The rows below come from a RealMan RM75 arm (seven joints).
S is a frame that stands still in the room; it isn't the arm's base.
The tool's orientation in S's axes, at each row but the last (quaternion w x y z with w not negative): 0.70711, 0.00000, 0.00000, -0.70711; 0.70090, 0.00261, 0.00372, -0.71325; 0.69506, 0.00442, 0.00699, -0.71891; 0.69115, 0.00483, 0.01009, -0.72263; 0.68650, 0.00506, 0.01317, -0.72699; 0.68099, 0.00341, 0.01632, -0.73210; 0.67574, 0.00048, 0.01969, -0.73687
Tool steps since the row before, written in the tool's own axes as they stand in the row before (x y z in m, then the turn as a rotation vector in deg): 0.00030, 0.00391, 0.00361, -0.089, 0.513, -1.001; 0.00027, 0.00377, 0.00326, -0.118, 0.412, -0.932; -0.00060, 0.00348, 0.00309, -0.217, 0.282, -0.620; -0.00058, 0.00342, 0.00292, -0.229, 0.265, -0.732; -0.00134, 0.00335, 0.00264, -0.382, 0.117, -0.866; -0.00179, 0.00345, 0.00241, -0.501, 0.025, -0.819; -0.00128, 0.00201, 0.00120, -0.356, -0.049, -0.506
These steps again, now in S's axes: 0.00391, -0.00030, 0.00361, 0.513, 0.089, -1.001; 0.00377, -0.00036, 0.00325, 0.413, 0.119, -0.932; 0.00351, 0.00043, 0.00309, 0.287, 0.217, -0.618; 0.00346, 0.00037, 0.00290, 0.270, 0.233, -0.729; 0.00345, 0.00108, 0.00263, 0.129, 0.397, -0.857; 0.00361, 0.00147, 0.00239, 0.047, 0.521, -0.805; 0.00214, 0.00107, 0.00118, -0.031, 0.374, -0.494
